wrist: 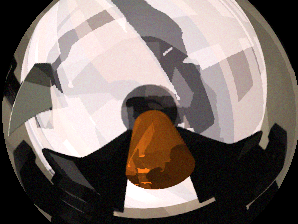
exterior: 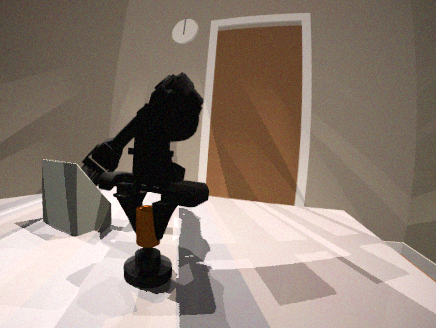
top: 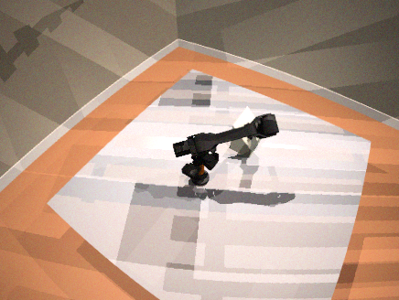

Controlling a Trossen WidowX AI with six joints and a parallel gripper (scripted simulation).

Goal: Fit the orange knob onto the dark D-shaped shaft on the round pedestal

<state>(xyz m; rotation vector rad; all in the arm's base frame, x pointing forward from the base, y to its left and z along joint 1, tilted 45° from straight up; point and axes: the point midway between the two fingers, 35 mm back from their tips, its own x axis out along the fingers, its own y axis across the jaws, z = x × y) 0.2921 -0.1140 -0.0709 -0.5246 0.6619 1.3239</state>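
Now: the orange knob 2 cm above my gripper tip. The rest, counted from my gripper tip: pedestal 4 cm below.
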